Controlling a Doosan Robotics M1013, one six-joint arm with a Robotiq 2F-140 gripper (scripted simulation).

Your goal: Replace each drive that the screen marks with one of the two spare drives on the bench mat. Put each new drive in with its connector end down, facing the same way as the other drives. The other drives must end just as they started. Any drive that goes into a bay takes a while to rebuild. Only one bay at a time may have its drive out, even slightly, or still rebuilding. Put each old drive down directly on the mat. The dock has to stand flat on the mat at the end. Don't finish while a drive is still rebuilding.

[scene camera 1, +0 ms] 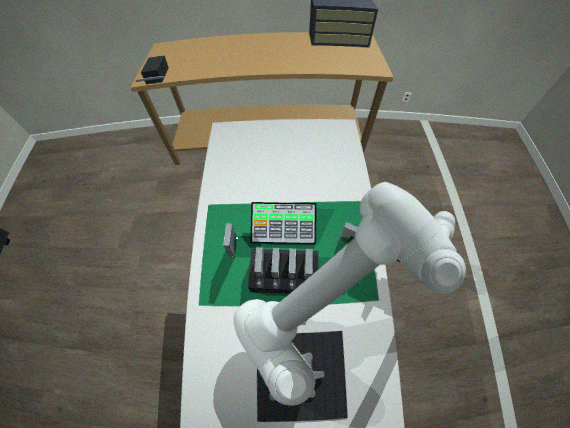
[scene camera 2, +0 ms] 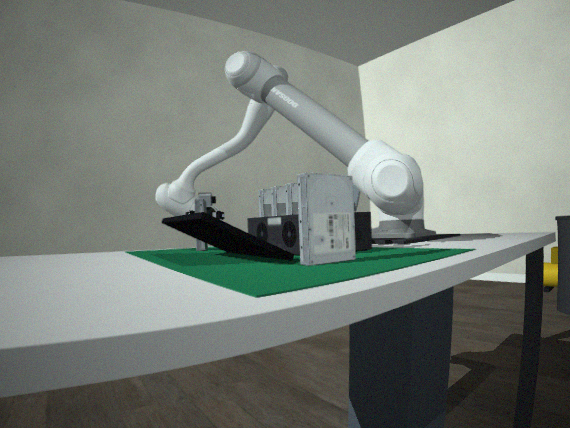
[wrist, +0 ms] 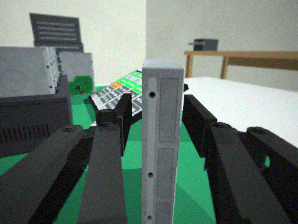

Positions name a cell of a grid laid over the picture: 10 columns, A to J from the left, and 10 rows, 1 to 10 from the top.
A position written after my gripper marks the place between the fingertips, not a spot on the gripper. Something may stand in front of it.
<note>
I see my gripper (wrist: F5) and a grey drive (scene camera 2: F5).
</note>
